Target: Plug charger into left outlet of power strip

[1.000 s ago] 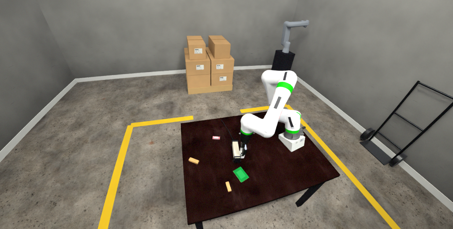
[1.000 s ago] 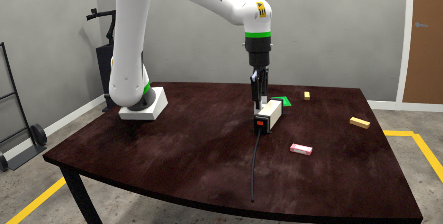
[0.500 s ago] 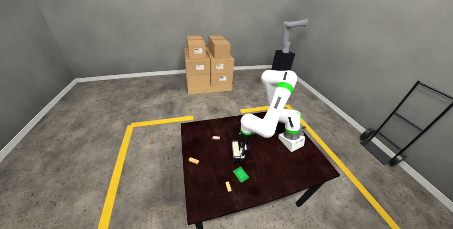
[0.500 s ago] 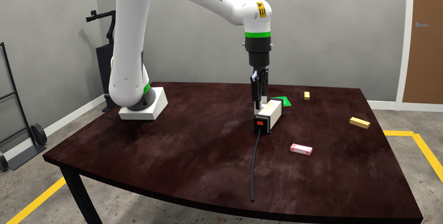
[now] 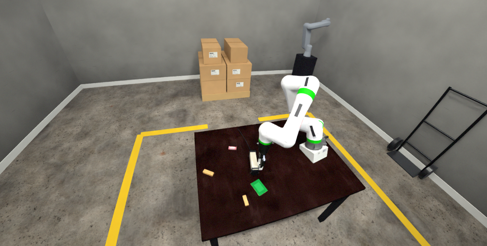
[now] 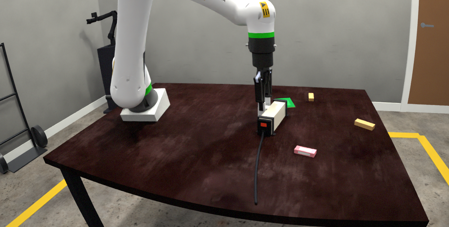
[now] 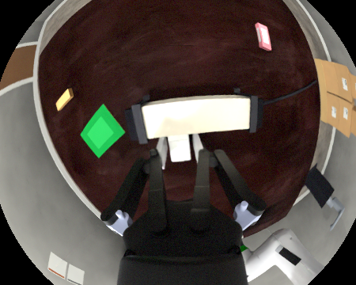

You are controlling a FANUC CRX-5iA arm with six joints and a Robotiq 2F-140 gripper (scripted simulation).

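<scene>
My gripper is now 10 mm short of the white charger and 10 mm above it. From my hand the other things lie so: power strip (50 mm to the right, 50 mm ahead, 10 mm below); flat piece (150 mm to the left, 80 mm ahead, 40 mm below); red switch (140 mm to the right).
</scene>
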